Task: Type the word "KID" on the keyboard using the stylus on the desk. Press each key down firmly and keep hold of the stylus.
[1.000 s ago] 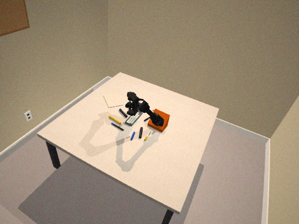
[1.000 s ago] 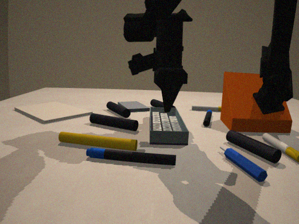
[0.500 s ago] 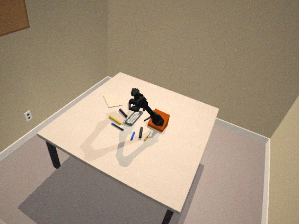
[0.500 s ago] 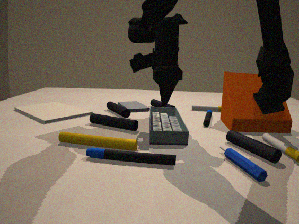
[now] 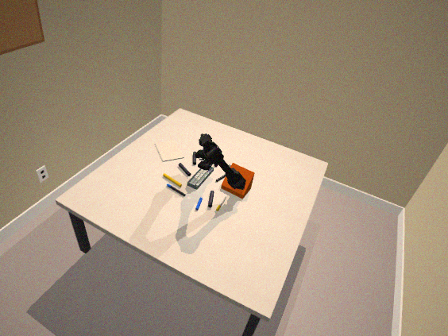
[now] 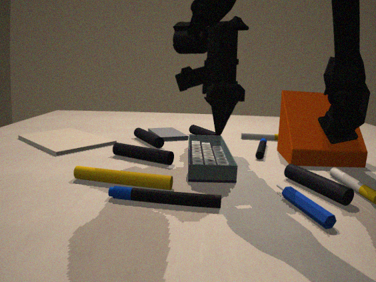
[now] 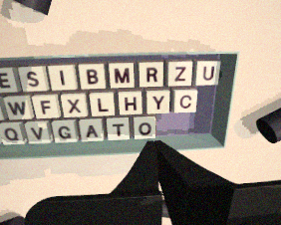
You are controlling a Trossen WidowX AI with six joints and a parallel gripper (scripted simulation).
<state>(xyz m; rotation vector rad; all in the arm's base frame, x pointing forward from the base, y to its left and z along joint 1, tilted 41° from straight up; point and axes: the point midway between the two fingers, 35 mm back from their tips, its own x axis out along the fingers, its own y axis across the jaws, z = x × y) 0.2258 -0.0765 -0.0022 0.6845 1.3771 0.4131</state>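
My gripper tip is 5 cm past the blue stylus, 23 cm to the right of it and 3 cm above it. Round my gripper tip: yellow cylinder 17 cm ahead, 16 cm to the left, 3 cm below; then grey pad 9 cm ahead, 18 cm to the right, 4 cm below; then white stylus tip 5 cm behind, 20 cm to the left, 3 cm below.
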